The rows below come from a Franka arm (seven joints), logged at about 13 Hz.
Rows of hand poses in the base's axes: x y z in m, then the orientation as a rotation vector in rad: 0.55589 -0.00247 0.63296 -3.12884 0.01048 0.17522; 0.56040 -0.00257 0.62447 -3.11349 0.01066 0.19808; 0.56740 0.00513 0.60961 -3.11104 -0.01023 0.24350; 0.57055 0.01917 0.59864 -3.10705 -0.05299 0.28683; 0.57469 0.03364 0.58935 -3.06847 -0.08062 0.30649; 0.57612 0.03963 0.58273 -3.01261 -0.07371 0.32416; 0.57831 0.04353 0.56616 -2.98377 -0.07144 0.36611; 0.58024 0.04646 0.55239 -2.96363 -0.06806 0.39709; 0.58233 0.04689 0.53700 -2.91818 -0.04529 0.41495; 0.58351 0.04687 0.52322 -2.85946 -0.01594 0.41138; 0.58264 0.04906 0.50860 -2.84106 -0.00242 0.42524
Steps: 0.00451 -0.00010 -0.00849 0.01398 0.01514 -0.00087; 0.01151 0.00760 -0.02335 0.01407 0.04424 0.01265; 0.01466 0.02164 -0.03432 0.01557 0.07201 0.04013; 0.01880 0.03611 -0.04361 0.05253 0.08678 0.05645; 0.02023 0.04210 -0.05023 0.10623 0.10180 0.04983; 0.02242 0.04600 -0.06680 0.13019 0.13142 0.04746; 0.02435 0.04893 -0.08057 0.14629 0.15349 0.04463; 0.02644 0.04936 -0.09596 0.18854 0.16927 0.02748; 0.02762 0.04934 -0.10974 0.24637 0.17204 0.00453; 0.02675 0.05153 -0.12436 0.26217 0.18320 -0.00564
